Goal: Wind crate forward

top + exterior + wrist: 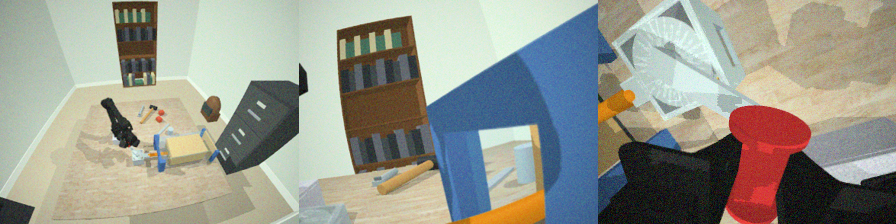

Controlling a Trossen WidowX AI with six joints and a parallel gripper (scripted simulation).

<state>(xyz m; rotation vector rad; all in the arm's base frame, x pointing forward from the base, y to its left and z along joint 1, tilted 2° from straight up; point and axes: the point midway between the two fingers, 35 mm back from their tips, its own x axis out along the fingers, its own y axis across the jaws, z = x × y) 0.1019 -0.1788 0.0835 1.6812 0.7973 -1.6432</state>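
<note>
Right now my gripper tip is 30 mm to the left of the winch handle, 20 mm short of it and 10 mm above it. From my gripper tip the other things lie so: blue frame 210 mm ahead, 100 mm to the right, 10 mm below; red grip 20 mm above; grey winch 90 mm to the right, 80 mm below, 40 mm ahead.
</note>
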